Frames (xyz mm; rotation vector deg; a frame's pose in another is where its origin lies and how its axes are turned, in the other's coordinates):
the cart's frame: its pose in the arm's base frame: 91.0 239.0 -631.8 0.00 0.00 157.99
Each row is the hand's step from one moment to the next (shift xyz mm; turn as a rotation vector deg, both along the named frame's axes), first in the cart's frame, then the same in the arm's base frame.
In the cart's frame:
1: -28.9 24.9 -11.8 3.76 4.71 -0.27
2: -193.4 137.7 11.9 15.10 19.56 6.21
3: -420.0 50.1 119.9 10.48 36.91 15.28
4: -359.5 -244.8 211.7 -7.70 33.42 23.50
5: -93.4 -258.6 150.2 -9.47 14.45 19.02
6: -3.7 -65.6 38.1 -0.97 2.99 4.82
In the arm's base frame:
1: 17.5 -33.9 -11.8 -5.25 -2.96 -0.27
2: 127.7 -200.1 11.9 -21.33 -12.48 6.21
3: 370.6 -203.9 119.9 -23.55 -30.29 15.28
4: 425.0 92.2 211.7 -5.39 -33.87 23.50
5: 183.5 204.7 150.2 3.36 -16.95 19.02
6: 28.0 59.4 38.1 -0.22 -3.14 4.82

